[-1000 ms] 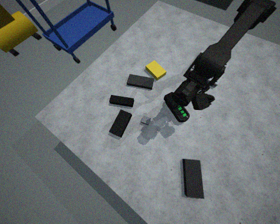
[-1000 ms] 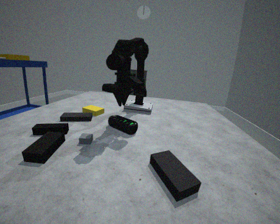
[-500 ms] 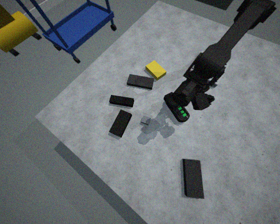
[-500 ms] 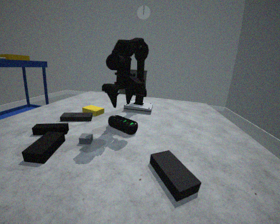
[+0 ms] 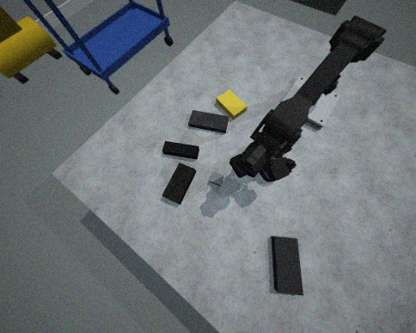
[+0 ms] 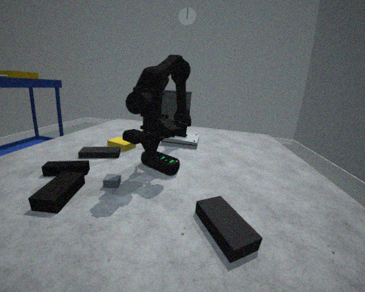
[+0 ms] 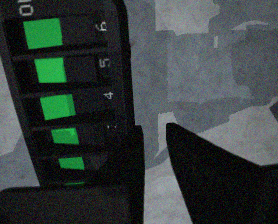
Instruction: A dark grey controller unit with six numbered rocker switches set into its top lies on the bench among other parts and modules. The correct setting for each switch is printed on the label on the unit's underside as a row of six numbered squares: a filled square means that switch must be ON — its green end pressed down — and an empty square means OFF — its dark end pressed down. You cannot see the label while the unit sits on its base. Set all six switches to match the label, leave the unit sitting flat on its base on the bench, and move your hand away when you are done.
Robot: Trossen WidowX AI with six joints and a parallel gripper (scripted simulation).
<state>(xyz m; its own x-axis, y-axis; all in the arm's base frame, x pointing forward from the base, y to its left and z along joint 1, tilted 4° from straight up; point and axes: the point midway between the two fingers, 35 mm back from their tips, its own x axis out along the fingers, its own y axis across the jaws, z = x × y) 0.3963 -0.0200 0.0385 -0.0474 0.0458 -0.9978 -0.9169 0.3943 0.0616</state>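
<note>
The grey cube lies 110 mm ahead of my gripper tip, 80 mm to the right of it and 50 mm below it. Also, from my gripper tip: yellow block (180 mm behind, 230 mm to the right, 40 mm below); dark block (190 mm ahead, 240 mm to the left, 40 mm below).
</note>
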